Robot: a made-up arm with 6 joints.
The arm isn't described. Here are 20 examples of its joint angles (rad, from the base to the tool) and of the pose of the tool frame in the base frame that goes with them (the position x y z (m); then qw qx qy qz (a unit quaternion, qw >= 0)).
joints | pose
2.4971 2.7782 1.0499 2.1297 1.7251 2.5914 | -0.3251 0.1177 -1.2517 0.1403 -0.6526 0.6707 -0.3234
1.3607 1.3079 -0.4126 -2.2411 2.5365 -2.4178 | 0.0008 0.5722 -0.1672 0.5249 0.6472 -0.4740 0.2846
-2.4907 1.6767 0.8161 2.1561 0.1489 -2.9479 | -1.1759 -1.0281 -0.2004 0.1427 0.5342 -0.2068 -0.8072
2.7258 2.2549 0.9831 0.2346 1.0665 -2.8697 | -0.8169 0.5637 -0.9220 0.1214 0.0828 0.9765 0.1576
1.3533 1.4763 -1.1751 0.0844 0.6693 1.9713 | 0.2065 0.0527 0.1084 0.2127 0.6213 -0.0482 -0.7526
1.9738 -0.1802 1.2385 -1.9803 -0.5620 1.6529 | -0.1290 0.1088 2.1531 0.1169 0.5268 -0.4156 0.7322
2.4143 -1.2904 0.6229 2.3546 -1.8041 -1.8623 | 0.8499 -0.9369 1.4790 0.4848 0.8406 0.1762 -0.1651
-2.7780 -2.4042 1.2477 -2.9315 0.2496 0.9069 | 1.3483 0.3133 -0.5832 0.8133 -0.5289 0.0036 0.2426
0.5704 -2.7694 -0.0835 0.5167 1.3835 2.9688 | -0.8764 -0.7594 -0.0517 0.0160 0.3743 0.1928 -0.9069
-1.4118 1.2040 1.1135 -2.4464 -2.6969 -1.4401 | 0.4102 -1.6321 0.5653 0.2083 0.7238 0.5000 0.4276
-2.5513 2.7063 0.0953 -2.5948 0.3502 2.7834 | 0.4588 0.1111 -0.6925 0.0973 0.9160 0.3807 -0.0811
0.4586 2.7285 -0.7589 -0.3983 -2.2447 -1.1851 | -0.3293 -0.3588 0.0273 0.7939 0.4187 -0.0634 0.4363
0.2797 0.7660 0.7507 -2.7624 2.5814 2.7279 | 1.3747 0.5794 0.9970 0.3187 -0.1220 0.8802 -0.3299
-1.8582 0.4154 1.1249 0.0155 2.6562 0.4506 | -0.4712 -0.9206 1.8255 0.2386 0.7647 0.5972 0.0410
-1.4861 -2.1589 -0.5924 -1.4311 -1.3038 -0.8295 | -0.0713 0.5259 0.8523 0.9074 0.3978 -0.1326 0.0283
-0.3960 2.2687 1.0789 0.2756 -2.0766 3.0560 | 0.8897 -0.5711 -0.9010 0.0697 0.0752 0.0881 0.9908
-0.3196 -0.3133 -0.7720 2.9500 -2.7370 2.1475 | 0.5691 0.0091 0.9244 0.4178 0.0601 -0.8608 0.2842
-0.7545 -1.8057 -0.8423 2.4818 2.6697 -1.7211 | -0.2163 0.4104 1.0423 0.6497 -0.3091 0.4834 0.4987
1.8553 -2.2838 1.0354 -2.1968 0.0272 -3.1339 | 0.3279 -1.5198 -0.1165 0.3249 0.7372 -0.4941 -0.3269
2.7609 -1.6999 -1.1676 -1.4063 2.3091 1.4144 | 0.0187 0.0262 0.6275 0.9223 0.2875 0.1848 0.1804
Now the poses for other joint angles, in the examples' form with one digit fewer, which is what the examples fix.
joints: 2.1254 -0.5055 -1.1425 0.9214 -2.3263 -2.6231
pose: -0.101 0.381 0.814 0.977 0.082 -0.044 -0.194
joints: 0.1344 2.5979 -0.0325 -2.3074 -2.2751 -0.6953
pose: -0.401 0.075 -0.596 0.583 -0.725 -0.236 0.279
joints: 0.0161 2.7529 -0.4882 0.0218 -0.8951 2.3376
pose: -0.544 -0.200 -0.266 0.197 -0.435 -0.338 -0.811
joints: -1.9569 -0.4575 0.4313 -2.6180 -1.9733 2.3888
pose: 0.061 -0.289 1.858 0.510 -0.785 -0.339 0.094
